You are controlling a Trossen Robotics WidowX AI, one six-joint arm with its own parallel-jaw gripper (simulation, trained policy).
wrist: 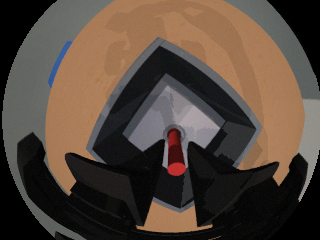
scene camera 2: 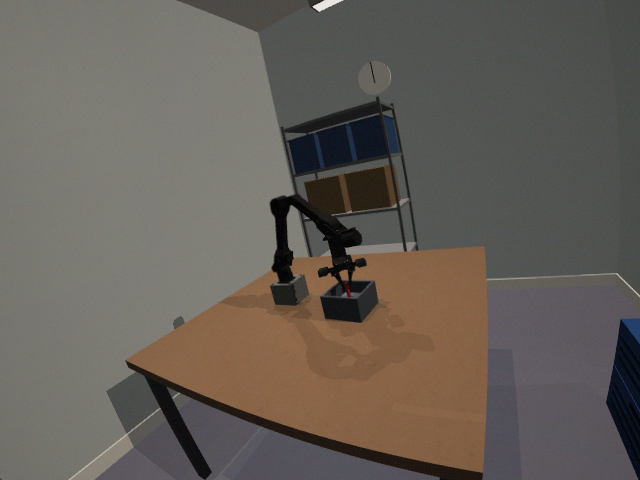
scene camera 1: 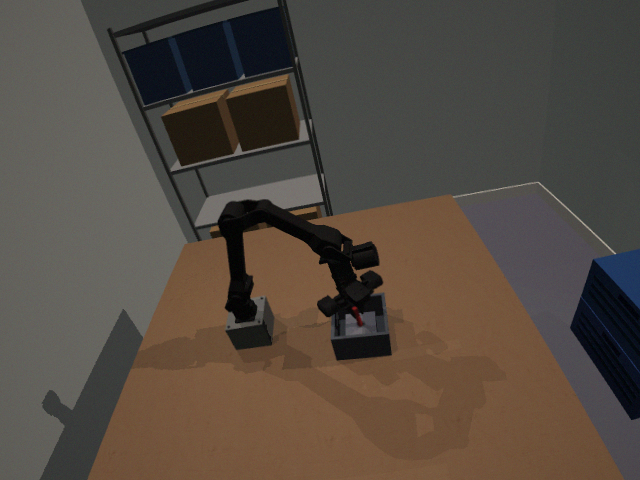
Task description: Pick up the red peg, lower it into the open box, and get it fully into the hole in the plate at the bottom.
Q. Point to a pale plate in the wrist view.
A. At 171,110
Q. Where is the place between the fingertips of the gripper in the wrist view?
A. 176,144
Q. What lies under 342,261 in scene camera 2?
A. The gripper.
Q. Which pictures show the dark box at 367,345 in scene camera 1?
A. The wrist view, scene camera 2 and scene camera 1: all of them.
